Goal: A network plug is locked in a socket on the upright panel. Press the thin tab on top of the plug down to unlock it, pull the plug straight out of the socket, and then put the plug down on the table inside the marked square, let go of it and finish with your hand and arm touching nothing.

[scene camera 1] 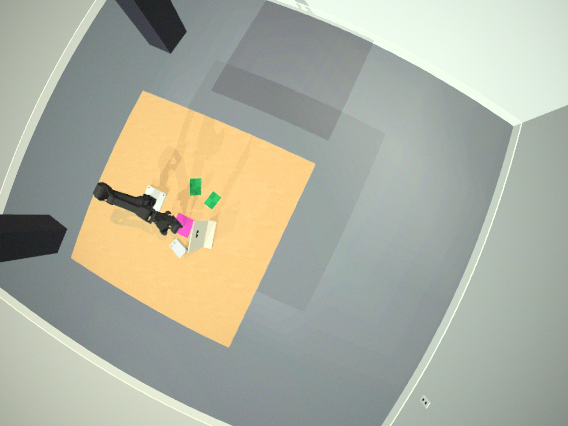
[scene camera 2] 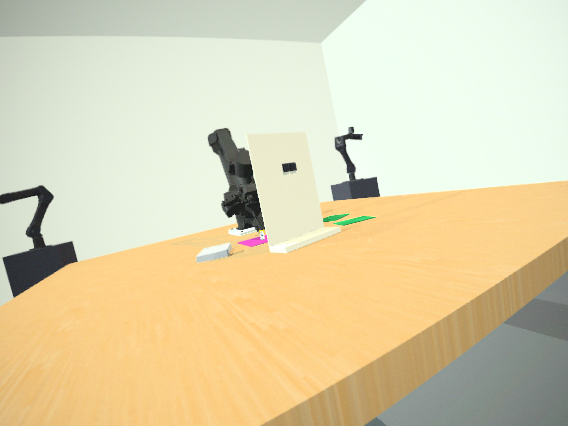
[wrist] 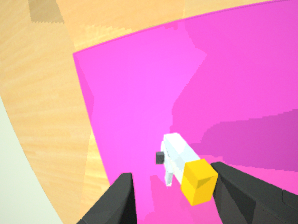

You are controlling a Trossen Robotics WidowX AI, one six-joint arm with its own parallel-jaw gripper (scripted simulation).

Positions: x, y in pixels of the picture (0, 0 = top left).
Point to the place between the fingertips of my gripper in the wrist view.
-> At 171, 177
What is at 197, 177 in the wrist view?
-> A network plug.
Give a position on a magenta marked square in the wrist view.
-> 217, 80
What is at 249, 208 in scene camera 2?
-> My gripper.
